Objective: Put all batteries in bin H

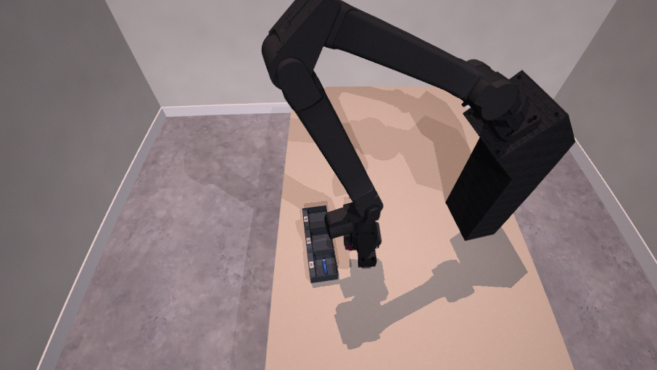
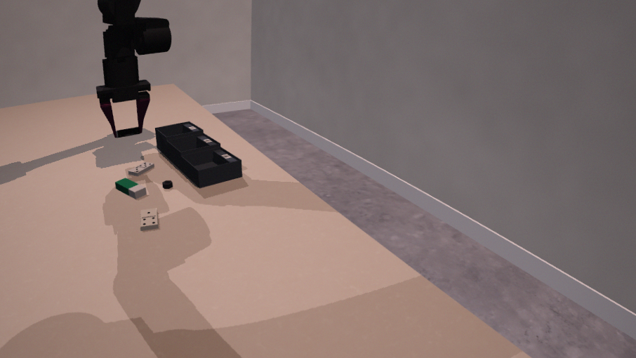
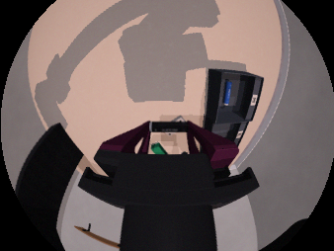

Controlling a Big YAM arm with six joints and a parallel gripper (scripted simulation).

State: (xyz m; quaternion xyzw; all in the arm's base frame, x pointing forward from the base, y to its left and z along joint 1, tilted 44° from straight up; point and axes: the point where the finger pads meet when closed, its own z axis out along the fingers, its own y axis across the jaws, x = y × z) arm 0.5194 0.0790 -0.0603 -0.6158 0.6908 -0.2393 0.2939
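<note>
My gripper is now right at the black battery. The rest, counted from my hand: blue battery (110 mm ahead, 60 mm below, 20 mm to the left); three joined black bins (120 mm ahead, 60 mm to the right, 50 mm below); green-and-white eraser (140 mm to the right, 60 mm below, 30 mm behind).
</note>
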